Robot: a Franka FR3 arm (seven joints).
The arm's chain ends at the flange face. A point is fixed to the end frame.
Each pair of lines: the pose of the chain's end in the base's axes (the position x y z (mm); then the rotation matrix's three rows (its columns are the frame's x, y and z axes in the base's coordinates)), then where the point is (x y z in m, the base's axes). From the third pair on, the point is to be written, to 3 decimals.
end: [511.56, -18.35, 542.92], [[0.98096, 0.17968, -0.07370], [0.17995, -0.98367, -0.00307], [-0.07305, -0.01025, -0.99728]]
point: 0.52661 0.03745 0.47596
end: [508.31, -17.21, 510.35], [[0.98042, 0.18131, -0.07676], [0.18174, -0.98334, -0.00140], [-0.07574, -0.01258, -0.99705]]
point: 0.52306 0.03874 0.44344
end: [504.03, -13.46, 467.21], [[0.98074, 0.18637, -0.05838], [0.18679, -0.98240, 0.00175], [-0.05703, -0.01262, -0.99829]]
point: 0.520 0.043 0.401
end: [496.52, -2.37, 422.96], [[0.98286, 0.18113, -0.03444], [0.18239, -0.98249, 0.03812], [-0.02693, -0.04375, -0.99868]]
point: 0.514 0.056 0.359
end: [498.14, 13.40, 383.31], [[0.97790, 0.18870, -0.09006], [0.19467, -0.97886, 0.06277], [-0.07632, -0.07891, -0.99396]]
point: 0.512 0.074 0.320
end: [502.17, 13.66, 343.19], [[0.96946, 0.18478, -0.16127], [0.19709, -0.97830, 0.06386], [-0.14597, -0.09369, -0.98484]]
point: 0.511 0.074 0.279
